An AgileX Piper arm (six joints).
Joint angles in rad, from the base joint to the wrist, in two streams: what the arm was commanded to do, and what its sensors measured. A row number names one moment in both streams.
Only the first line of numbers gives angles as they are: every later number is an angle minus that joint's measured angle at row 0.
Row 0, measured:
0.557 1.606 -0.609 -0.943 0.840 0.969
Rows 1 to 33, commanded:
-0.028 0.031 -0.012 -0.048 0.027 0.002
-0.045 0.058 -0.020 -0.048 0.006 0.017
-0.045 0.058 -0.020 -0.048 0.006 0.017
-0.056 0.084 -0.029 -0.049 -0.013 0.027
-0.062 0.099 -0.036 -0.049 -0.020 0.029
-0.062 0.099 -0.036 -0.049 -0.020 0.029
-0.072 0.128 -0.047 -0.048 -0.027 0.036
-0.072 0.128 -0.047 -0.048 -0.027 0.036
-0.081 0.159 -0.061 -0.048 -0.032 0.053
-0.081 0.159 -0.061 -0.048 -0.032 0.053
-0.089 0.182 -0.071 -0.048 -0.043 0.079
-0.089 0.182 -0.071 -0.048 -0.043 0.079
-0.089 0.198 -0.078 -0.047 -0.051 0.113
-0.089 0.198 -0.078 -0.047 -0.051 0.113
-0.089 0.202 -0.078 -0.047 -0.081 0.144
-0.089 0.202 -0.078 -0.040 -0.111 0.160
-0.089 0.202 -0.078 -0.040 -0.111 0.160
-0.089 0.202 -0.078 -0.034 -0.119 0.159
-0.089 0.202 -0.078 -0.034 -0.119 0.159
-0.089 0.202 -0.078 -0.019 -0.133 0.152
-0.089 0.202 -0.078 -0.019 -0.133 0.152
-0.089 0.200 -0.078 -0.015 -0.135 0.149
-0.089 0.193 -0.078 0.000 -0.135 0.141
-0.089 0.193 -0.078 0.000 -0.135 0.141
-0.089 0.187 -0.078 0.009 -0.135 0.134
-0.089 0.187 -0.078 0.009 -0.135 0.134
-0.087 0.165 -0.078 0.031 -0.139 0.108
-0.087 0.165 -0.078 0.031 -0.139 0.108
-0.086 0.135 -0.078 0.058 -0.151 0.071
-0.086 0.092 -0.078 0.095 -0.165 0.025
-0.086 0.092 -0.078 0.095 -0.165 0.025
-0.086 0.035 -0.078 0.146 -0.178 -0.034
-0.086 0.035 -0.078 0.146 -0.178 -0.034
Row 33, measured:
-0.088 0.103 -0.073 0.089 -0.165 0.043
